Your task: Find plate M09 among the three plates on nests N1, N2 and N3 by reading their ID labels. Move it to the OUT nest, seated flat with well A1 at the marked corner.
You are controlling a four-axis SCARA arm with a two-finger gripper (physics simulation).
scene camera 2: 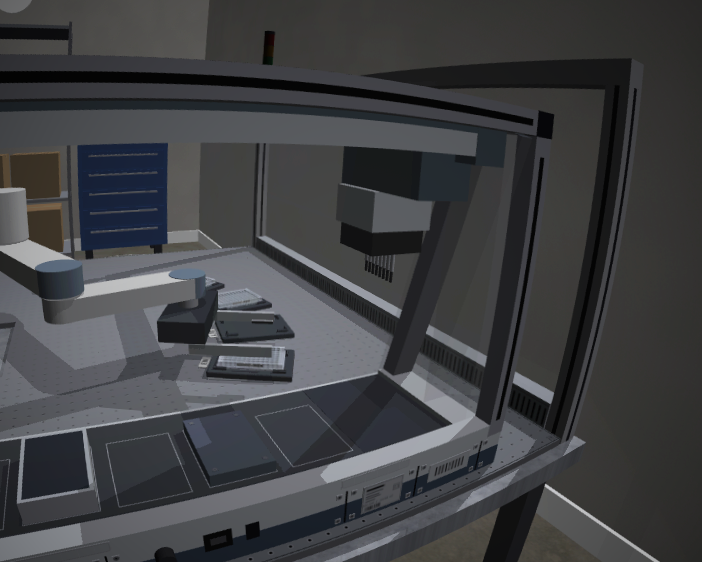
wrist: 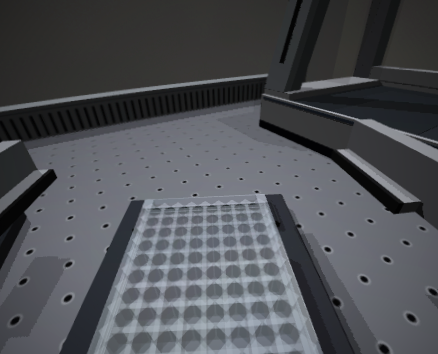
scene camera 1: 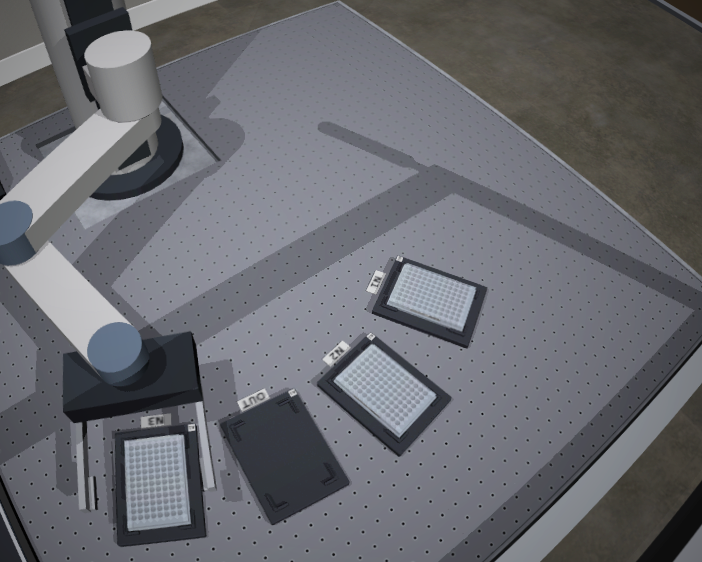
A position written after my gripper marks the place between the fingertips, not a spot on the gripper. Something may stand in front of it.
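Visible: a dark OUT nest [scene camera 1: 289, 465], an N2 nest [scene camera 1: 397, 445] and an N1 nest [scene camera 1: 381, 309]. Nothing is held by my gripper [scene camera 1: 148, 500]; another view shows the gripper [wrist: 197, 147].
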